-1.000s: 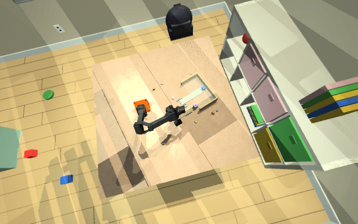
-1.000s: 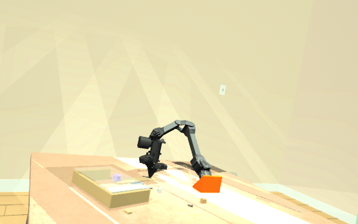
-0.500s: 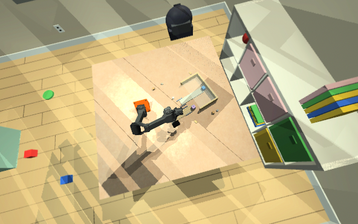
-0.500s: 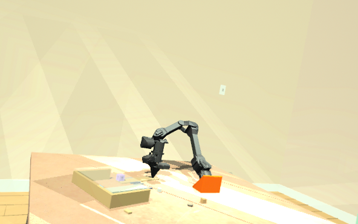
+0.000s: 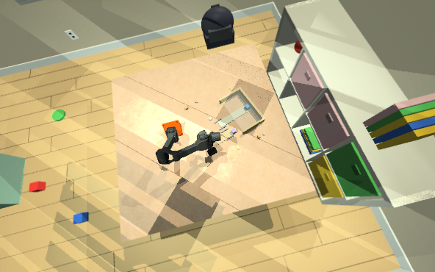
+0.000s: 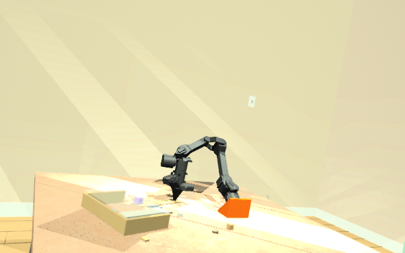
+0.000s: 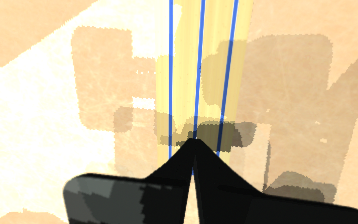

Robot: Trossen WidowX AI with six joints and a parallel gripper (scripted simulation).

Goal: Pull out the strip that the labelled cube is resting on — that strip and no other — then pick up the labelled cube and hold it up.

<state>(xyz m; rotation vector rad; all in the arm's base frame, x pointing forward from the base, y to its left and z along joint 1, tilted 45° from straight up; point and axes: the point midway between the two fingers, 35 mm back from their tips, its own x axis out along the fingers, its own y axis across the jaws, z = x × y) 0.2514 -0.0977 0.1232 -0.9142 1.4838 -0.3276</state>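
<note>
Now: gripper tip 200 mm short of the lilac cube, 70 mm to the right of it and 20 mm below it. From my gripper tip the other things lie so: pale green strip 220 mm ahead, 200 mm to the left.
</note>
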